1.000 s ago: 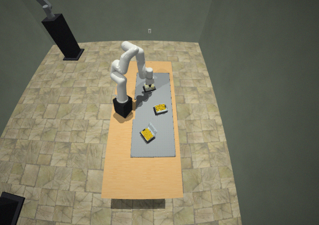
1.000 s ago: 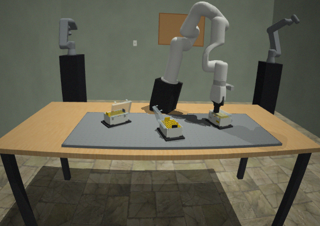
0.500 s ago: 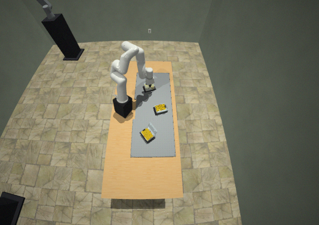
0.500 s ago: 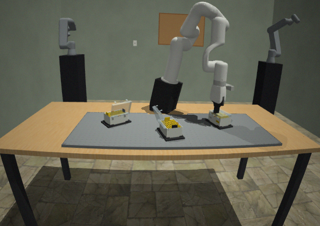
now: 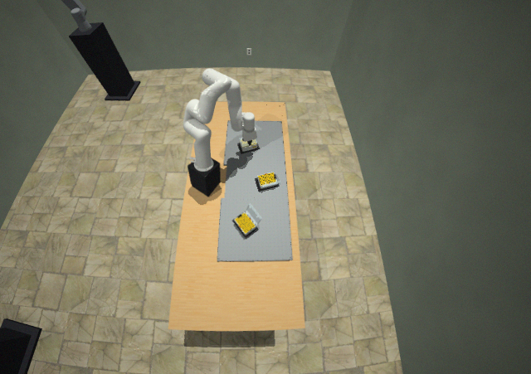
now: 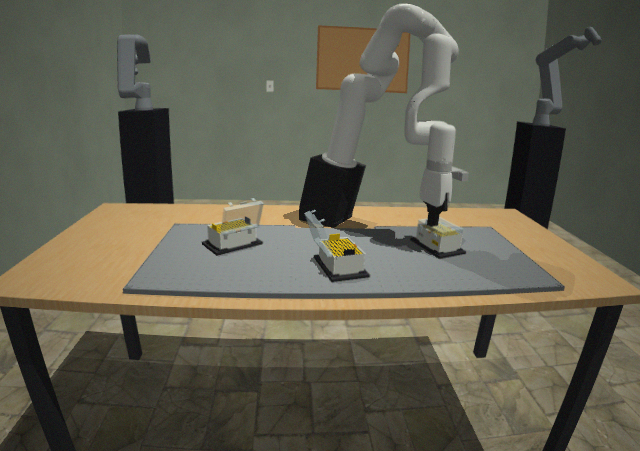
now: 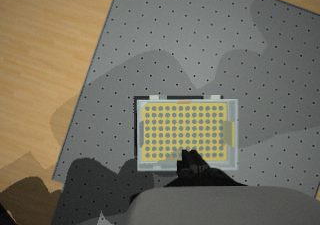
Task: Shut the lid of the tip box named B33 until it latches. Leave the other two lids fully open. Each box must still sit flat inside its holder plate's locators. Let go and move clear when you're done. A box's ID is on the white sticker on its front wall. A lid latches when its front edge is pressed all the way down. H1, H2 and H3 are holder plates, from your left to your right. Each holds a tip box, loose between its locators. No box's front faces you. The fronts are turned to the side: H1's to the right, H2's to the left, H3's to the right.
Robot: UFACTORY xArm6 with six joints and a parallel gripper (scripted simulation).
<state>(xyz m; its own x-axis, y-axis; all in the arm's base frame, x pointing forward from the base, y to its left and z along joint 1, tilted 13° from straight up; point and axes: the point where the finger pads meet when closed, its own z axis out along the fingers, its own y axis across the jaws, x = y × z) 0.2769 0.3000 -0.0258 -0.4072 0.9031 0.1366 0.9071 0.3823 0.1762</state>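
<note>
Right now my hand is 4 cm above the yellow tip rack, 3 cm to the right of it and 1 cm past it.
</note>
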